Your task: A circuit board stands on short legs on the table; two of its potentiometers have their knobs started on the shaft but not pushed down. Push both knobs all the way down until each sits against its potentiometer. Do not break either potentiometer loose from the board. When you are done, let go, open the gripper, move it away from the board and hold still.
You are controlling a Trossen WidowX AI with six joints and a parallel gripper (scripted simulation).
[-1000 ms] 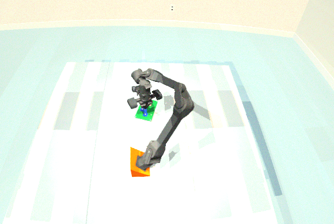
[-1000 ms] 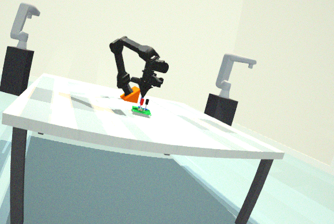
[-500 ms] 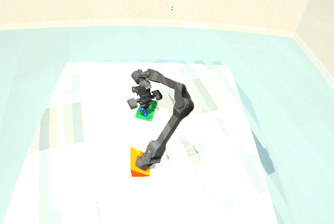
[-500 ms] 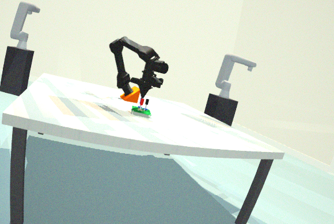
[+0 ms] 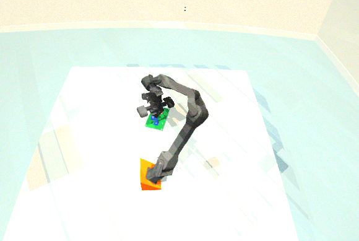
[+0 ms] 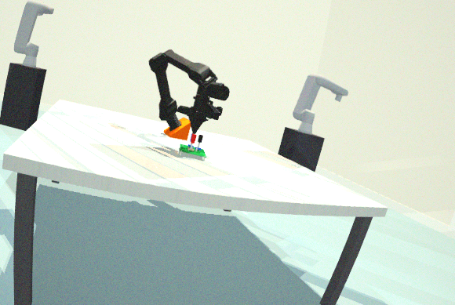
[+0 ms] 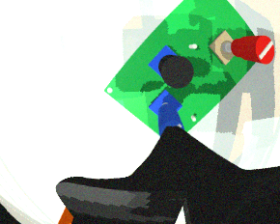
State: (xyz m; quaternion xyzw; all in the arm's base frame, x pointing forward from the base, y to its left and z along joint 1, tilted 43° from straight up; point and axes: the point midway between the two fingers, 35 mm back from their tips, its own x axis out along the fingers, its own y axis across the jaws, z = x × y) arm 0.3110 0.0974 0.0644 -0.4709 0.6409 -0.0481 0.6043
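Now: the blue knob 10 mm below my gripper tip. Also, from my gripper tip: red knob: 80 mm ahead, 10 mm to the right.
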